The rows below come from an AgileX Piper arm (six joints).
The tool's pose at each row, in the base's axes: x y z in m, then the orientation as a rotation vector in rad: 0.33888 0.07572 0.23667 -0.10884 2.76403 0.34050; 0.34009 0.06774 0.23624 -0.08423 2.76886 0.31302; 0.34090 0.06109 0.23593 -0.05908 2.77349 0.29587; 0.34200 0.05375 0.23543 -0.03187 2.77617 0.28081; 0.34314 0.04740 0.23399 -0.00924 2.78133 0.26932; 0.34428 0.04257 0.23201 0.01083 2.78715 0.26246; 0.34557 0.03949 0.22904 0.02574 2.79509 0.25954; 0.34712 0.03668 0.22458 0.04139 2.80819 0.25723; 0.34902 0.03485 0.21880 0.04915 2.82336 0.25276; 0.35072 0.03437 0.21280 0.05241 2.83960 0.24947; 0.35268 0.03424 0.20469 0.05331 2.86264 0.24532; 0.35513 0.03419 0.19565 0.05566 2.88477 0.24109; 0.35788 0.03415 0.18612 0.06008 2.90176 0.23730; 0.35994 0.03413 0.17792 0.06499 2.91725 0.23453
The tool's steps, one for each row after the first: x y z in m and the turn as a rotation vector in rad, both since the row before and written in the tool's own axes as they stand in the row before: -0.00072 -0.00796 -0.00119 0.02240 -0.00012 0.01375; -0.00052 -0.00662 -0.00095 0.01527 0.00078 0.01553; -0.00083 -0.00736 -0.00072 0.01395 -0.00087 0.01704; -0.00065 -0.00656 0.00045 0.01104 0.00249 0.01459; -0.00053 -0.00515 0.00131 0.00755 0.00388 0.01347; -0.00035 -0.00360 0.00262 0.00434 0.00675 0.01054; -0.00015 -0.00359 0.00415 0.00435 0.01196 0.01147; -0.00010 -0.00285 0.00568 0.00507 0.01428 0.00587; 0.00014 -0.00153 0.00606 0.00383 0.01568 0.00296; 0.00040 -0.00153 0.00819 0.00466 0.02246 0.00169; -0.00001 -0.00157 0.00923 0.00473 0.02151 0.00261; -0.00038 -0.00159 0.00978 0.00418 0.01637 0.00372; -0.00017 -0.00133 0.00835 0.00339 0.01497 0.00402
